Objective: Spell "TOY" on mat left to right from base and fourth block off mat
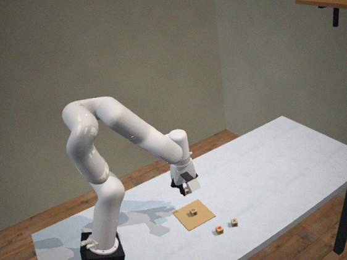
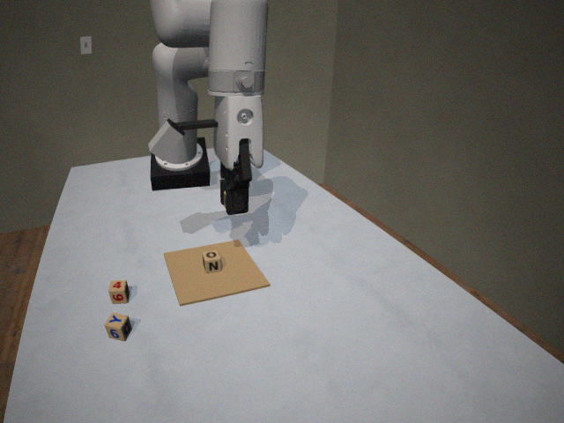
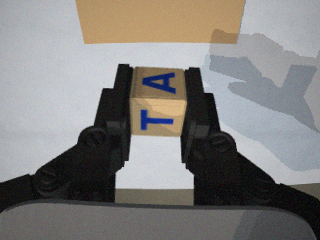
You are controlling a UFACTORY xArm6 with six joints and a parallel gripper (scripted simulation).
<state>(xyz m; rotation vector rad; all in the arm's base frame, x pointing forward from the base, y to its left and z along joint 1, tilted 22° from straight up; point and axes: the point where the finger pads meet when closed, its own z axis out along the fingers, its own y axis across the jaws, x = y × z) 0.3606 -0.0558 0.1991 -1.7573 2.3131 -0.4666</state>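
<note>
The tan mat lies 12 cm below my hand, 4 cm to the right of it and 1 cm behind it. Also, from my hand: Y block: 22 cm to the right, 11 cm below, 5 cm ahead.
</note>
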